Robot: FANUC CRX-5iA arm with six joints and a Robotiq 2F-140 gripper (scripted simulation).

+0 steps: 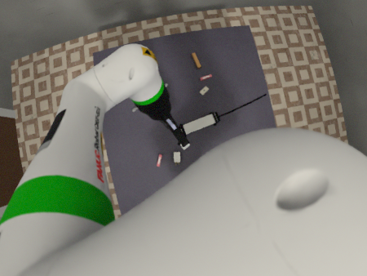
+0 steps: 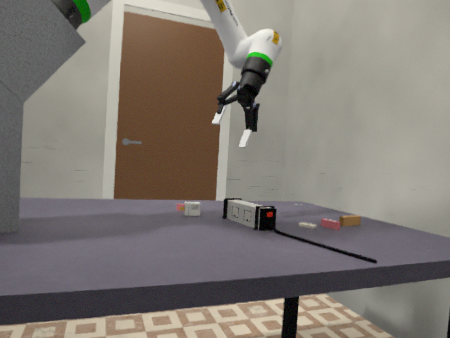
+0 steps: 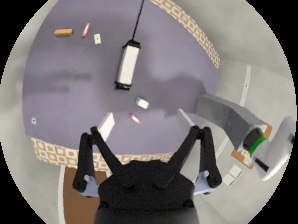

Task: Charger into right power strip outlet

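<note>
My gripper is now 240 mm above the charger and 120 mm past it. Also, from my hand: power strip 240 mm below, 120 mm to the right, 40 mm ahead; then red switch 220 mm to the right, 220 mm below, 50 mm ahead.
</note>
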